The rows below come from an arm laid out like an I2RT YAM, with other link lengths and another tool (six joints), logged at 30 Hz.
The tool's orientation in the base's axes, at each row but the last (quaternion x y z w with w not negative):
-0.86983, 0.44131, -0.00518, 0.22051
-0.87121, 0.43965, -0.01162, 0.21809
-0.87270, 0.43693, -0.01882, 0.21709
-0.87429, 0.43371, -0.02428, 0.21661
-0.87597, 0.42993, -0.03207, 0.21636
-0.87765, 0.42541, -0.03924, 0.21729
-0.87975, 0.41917, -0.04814, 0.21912
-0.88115, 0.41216, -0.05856, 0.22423
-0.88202, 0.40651, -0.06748, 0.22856
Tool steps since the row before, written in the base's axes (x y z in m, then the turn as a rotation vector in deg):
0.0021, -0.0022, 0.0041, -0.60, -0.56, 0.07
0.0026, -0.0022, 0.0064, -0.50, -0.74, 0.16
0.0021, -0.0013, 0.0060, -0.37, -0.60, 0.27
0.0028, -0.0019, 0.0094, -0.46, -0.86, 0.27
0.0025, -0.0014, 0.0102, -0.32, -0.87, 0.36
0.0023, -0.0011, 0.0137, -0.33, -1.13, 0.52
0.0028, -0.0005, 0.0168, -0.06, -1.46, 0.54
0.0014, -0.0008, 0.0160, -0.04, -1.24, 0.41
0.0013, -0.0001, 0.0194, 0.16, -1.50, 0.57
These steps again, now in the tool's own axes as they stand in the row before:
0.0022, -0.0021, -0.0041, 0.05, 0.72, -0.40
0.0022, -0.0033, -0.0061, 0.24, 0.70, -0.52
0.0014, -0.0033, -0.0054, 0.19, 0.49, -0.54
0.0018, -0.0048, -0.0085, 0.34, 0.69, -0.66
0.0013, -0.0052, -0.0091, 0.42, 0.56, -0.71
0.0007, -0.0068, -0.0122, 0.59, 0.64, -0.95
0.0005, -0.0089, -0.0145, 1.02, 0.62, -1.01
0.0002, -0.0076, -0.0142, 0.87, 0.54, -0.81
-0.0004, -0.0097, -0.0168, 1.19, 0.48, -0.98

